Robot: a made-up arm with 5 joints. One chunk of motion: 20 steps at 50 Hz.
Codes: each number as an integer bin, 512 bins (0 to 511) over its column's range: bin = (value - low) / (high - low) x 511, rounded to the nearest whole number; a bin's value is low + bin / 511 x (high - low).
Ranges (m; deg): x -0.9..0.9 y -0.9..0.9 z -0.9..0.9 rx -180..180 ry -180..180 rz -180..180
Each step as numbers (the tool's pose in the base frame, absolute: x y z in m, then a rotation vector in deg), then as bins.
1 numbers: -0.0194 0.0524 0.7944 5.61 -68.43 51.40
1 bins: 250 270 481 263 158 328
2 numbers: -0.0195 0.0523 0.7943 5.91 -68.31 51.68
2 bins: 250 270 481 264 159 329
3 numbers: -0.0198 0.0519 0.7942 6.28 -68.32 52.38
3 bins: 250 270 481 264 159 330
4 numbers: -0.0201 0.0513 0.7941 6.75 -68.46 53.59
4 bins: 250 270 481 265 158 332
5 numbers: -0.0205 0.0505 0.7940 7.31 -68.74 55.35
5 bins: 250 270 481 266 158 334
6 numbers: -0.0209 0.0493 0.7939 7.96 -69.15 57.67
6 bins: 250 269 481 267 157 337
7 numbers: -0.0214 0.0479 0.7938 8.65 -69.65 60.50
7 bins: 249 269 481 268 157 341
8 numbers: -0.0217 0.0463 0.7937 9.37 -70.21 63.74
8 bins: 249 269 481 269 156 346
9 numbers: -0.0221 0.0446 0.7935 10.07 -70.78 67.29
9 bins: 249 268 481 270 155 351
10 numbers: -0.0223 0.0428 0.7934 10.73 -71.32 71.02
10 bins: 249 268 481 271 154 356
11 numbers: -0.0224 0.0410 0.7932 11.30 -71.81 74.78
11 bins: 249 267 481 272 154 362
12 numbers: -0.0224 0.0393 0.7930 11.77 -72.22 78.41
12 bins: 249 267 481 272 153 367
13 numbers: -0.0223 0.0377 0.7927 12.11 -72.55 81.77
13 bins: 249 266 481 273 153 372
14 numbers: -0.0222 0.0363 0.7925 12.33 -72.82 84.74
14 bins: 249 266 480 273 152 376
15 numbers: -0.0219 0.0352 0.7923 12.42 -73.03 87.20
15 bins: 249 265 480 273 152 379
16 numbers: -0.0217 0.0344 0.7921 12.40 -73.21 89.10
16 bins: 249 265 480 273 152 382
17 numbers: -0.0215 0.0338 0.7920 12.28 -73.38 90.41
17 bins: 249 265 480 273 151 384
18 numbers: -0.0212 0.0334 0.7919 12.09 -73.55 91.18
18 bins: 249 265 480 273 151 385
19 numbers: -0.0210 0.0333 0.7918 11.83 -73.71 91.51
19 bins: 250 265 480 272 151 385
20 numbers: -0.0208 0.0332 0.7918 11.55 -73.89 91.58
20 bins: 250 265 480 272 151 385
